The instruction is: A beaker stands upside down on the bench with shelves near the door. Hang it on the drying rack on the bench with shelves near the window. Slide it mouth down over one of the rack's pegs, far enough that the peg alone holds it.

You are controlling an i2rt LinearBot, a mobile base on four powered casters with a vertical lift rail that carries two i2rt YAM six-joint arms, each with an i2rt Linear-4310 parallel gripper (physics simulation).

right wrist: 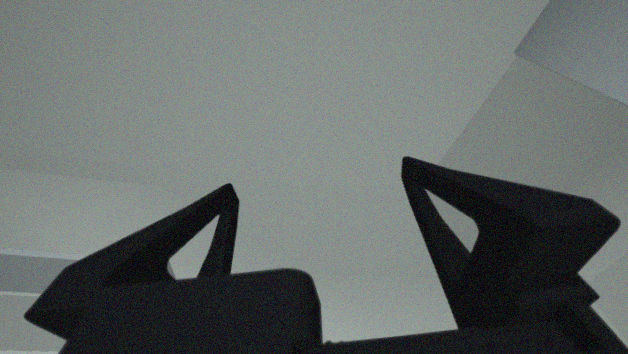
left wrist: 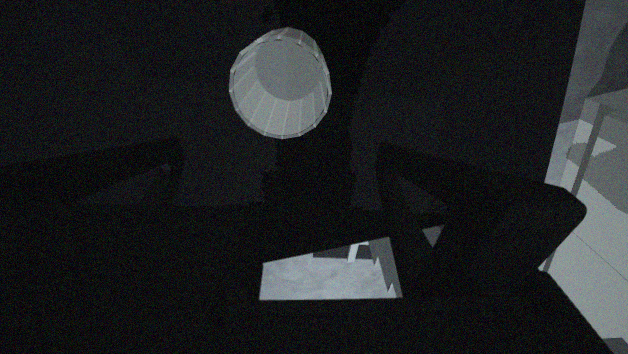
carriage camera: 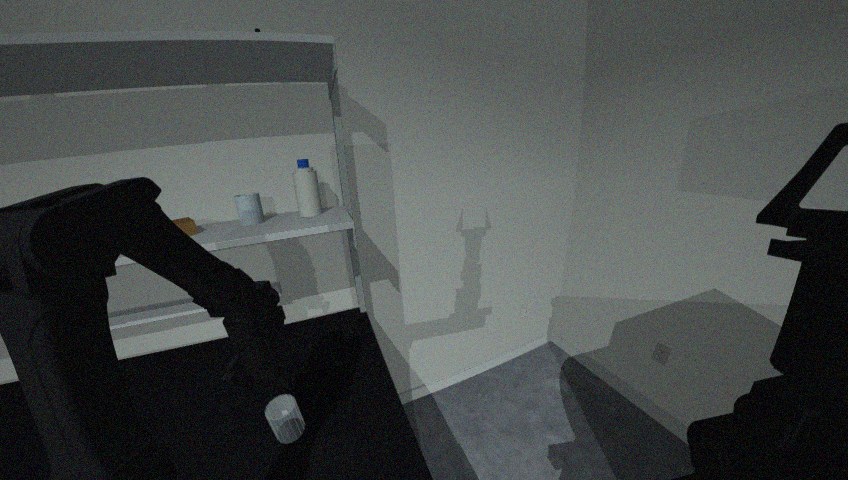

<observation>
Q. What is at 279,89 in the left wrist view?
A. A clear glass beaker.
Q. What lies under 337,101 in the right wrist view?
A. A ceiling.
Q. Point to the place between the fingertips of my right gripper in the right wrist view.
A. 316,179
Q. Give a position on a white cabinet run with sink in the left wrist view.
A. At 582,265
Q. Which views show the clear glass beaker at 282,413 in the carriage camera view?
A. The left wrist view and the carriage camera view only.
</observation>
